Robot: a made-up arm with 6 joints. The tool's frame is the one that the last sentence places.
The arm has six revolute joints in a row. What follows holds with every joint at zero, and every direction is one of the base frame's. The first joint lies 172 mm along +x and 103 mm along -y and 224 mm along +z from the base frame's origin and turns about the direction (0.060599, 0.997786, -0.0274). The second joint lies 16.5 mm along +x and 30.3 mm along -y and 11.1 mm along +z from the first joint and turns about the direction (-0.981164, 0.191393, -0.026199). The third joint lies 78.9 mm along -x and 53.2 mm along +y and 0.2 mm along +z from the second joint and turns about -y. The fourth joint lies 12.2 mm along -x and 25.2 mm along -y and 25.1 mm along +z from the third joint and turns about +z. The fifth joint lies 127.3 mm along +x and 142.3 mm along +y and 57 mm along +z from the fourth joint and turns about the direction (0.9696, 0.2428, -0.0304). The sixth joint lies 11.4 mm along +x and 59.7 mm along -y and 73.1 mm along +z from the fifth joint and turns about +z. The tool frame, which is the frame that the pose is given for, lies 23.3 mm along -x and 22.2 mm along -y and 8.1 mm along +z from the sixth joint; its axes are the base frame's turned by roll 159.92, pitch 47.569 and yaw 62.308 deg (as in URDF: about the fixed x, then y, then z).
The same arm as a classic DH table. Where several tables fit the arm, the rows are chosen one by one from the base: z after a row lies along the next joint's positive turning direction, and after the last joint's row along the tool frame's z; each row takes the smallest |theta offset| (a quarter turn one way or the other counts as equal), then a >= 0, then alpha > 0; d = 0 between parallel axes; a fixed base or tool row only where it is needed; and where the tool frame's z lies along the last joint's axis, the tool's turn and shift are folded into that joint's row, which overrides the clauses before.
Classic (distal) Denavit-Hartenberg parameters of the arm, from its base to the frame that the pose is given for. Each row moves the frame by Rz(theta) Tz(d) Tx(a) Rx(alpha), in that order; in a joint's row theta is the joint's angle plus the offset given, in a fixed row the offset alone. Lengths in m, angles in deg.
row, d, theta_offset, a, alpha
base (fixed), 0.2215, -3.48, 0.1779, -91.57
joint 1, -0.1195, 88.69, -0.0099, -82.40
joint 2, 0.0617, -1.68, -0.0023, -101.03
joint 3, -0.0126, 88.47, -0.0122, -90.00
joint 4, 0.0869, -75.94, -0.1071, -91.74
joint 5, 0.1547, 0.00, 0.0607, 91.74
joint 6, 0.0997, 74.60, -0.0228, 129.32
tool (fixed), 0.0294, -72.58, 0.0000, 0.00

